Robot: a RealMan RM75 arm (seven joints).
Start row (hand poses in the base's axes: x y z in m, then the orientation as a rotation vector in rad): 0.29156, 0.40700, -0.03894, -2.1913, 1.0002, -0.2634
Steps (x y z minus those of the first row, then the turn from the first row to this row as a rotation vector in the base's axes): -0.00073, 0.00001, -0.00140, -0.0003, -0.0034, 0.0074; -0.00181, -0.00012, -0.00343, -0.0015, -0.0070, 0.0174; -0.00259, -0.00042, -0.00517, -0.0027, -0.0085, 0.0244; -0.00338, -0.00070, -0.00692, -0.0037, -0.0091, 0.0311; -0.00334, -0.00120, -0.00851, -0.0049, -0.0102, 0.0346; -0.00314, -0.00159, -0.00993, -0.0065, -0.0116, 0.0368; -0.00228, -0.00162, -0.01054, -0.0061, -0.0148, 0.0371; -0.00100, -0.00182, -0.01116, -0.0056, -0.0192, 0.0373; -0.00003, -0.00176, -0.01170, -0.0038, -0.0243, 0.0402; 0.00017, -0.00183, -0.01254, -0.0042, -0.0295, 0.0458; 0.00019, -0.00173, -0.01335, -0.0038, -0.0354, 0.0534; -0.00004, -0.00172, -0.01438, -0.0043, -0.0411, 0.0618; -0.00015, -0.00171, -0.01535, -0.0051, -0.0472, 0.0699; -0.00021, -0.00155, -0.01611, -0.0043, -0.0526, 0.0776; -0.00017, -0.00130, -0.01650, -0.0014, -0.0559, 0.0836; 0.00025, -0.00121, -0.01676, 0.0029, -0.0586, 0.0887; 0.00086, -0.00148, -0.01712, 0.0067, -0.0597, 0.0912; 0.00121, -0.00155, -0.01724, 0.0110, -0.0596, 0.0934; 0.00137, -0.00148, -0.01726, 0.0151, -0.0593, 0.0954; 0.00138, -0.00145, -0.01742, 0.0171, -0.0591, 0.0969; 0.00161, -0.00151, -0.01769, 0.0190, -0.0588, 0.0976
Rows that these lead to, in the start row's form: 0.29083, 0.40701, -0.04034, -2.1937, 0.9901, -0.2638; 0.28975, 0.40688, -0.04237, -2.1980, 0.9770, -0.2637; 0.28897, 0.40658, -0.04411, -2.2016, 0.9684, -0.2627; 0.28818, 0.40630, -0.04586, -2.2052, 0.9606, -0.2608; 0.28822, 0.40580, -0.04745, -2.2074, 0.9561, -0.2610; 0.28842, 0.40541, -0.04887, -2.2093, 0.9530, -0.2624; 0.28928, 0.40538, -0.04948, -2.2080, 0.9509, -0.2655; 0.29056, 0.40518, -0.05010, -2.2061, 0.9482, -0.2698; 0.29153, 0.40524, -0.05064, -2.2040, 0.9420, -0.2729; 0.29173, 0.40517, -0.05148, -2.2049, 0.9329, -0.2761; 0.29175, 0.40527, -0.05229, -2.2057, 0.9211, -0.2786; 0.29152, 0.40528, -0.05332, -2.2077, 0.9086, -0.2811; 0.29141, 0.40529, -0.05429, -2.2096, 0.8962, -0.2842; 0.29135, 0.40545, -0.05505, -2.2101, 0.8846, -0.2859; 0.29139, 0.40570, -0.05544, -2.2087, 0.8759, -0.2851; 0.29181, 0.40579, -0.05570, -2.2060, 0.8685, -0.2832; 0.29242, 0.40552, -0.05606, -2.2032, 0.8649, -0.2811; 0.29277, 0.40545, -0.05618, -2.2003, 0.8623, -0.2776; 0.29293, 0.40552, -0.05620, -2.1975, 0.8600, -0.2741; 0.29294, 0.40555, -0.05636, -2.1964, 0.8584, -0.2721; 0.29317, 0.40549, -0.05663, -2.1950, 0.8576, -0.2704
